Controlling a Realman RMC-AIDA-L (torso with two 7-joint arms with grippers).
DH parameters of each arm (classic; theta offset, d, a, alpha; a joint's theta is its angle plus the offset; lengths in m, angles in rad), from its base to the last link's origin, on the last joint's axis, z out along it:
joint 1: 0 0.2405 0 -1.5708
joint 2: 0 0 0 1.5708
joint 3: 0 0.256 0 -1.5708
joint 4: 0 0 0 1.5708
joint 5: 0 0.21 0 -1.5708
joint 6: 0 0 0 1.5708
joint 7: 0 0.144 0 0
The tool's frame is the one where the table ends.
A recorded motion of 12 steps. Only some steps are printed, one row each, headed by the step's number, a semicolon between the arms.
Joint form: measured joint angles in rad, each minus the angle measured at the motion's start. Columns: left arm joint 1, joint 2, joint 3, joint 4, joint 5, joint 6, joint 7; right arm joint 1, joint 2, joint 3, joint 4, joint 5, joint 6, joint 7.
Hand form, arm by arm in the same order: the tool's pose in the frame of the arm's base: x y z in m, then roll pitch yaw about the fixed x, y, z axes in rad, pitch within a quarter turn. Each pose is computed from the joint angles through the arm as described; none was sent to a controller.
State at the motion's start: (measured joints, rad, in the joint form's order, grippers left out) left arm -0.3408 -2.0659 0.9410 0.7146 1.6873 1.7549 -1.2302; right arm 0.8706 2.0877 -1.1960 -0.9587 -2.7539 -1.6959 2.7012
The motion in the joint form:
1: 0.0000 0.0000 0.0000 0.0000 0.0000 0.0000 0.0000; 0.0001 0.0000 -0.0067 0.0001 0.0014 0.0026 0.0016
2: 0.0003 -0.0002 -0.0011 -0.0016 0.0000 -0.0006 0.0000; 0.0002 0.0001 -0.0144 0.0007 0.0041 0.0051 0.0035
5: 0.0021 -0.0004 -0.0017 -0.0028 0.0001 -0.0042 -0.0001; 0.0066 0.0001 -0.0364 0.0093 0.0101 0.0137 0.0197
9: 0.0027 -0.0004 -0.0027 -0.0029 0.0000 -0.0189 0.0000; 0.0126 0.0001 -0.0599 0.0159 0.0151 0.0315 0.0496
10: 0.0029 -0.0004 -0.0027 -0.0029 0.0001 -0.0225 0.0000; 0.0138 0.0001 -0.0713 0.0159 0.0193 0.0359 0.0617
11: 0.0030 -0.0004 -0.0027 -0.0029 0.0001 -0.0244 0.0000; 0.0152 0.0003 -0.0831 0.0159 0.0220 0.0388 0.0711
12: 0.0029 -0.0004 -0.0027 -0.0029 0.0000 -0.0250 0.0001; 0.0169 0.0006 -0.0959 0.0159 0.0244 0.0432 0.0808
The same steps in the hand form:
1: -0.2570 0.2715 0.0038 -3.0746 -0.6874 0.2502; 0.1861 0.3692 -0.0126 -2.6744 -0.3508 -1.0742
2: -0.2573 0.2715 0.0037 -3.0745 -0.6884 0.2525; 0.1857 0.3690 -0.0136 -2.6734 -0.3537 -1.0715
5: -0.2582 0.2713 0.0034 -3.0719 -0.6879 0.2561; 0.1838 0.3692 -0.0170 -2.6658 -0.3600 -1.0731
9: -0.2595 0.2730 0.0032 -3.0573 -0.6836 0.2570; 0.1816 0.3707 -0.0204 -2.6494 -0.3527 -1.0822
10: -0.2599 0.2734 0.0032 -3.0541 -0.6823 0.2574; 0.1805 0.3708 -0.0217 -2.6448 -0.3513 -1.0849
11: -0.2601 0.2736 0.0031 -3.0523 -0.6817 0.2575; 0.1795 0.3707 -0.0231 -2.6398 -0.3532 -1.0857
12: -0.2601 0.2737 0.0031 -3.0516 -0.6816 0.2573; 0.1784 0.3708 -0.0245 -2.6340 -0.3547 -1.0855

